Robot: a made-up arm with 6 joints.
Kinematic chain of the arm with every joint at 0, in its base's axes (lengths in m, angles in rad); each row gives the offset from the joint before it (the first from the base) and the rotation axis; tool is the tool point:
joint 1: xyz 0 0 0.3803 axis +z
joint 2: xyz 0 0 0 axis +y
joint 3: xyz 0 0 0.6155 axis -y
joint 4: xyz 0 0 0 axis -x
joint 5: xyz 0.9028 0 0 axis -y
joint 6: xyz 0 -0.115 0 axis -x
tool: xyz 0 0 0
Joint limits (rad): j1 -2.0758..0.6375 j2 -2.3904..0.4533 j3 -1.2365..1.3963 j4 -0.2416..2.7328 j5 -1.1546..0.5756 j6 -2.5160..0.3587
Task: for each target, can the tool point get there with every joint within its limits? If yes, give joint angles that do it. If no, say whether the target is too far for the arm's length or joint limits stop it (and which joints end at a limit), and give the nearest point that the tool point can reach.
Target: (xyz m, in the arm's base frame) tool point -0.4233 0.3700 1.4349
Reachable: yes | joints -0.5807 -1.3268 0.1052 2.3058 -0.0386 -0.7847
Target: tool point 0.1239 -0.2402 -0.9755
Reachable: no: joint limits stop it (at a limit: joint 2, joint 3) | nearest point 0.1268 -0.2458 0.0236 | short by 0.999 m
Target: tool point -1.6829 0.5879 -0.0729
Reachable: no: too far | nearest point -1.3955 0.4875 0.0045 | short by 0.314 m
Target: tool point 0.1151 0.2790 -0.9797
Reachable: no: joint limits stop it (at a limit: joint 2, joint 3) | nearest point 0.4089 0.9913 -0.7043 | short by 0.818 m
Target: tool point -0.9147 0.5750 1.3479
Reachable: yes | joints -0.5896 -1.2254 0.8064 1.3005 -0.5455 -1.0543
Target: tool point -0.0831 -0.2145 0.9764
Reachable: yes | joints -1.6427 -1.2701 -0.8995 0.9435 -0.4993 -1.0310
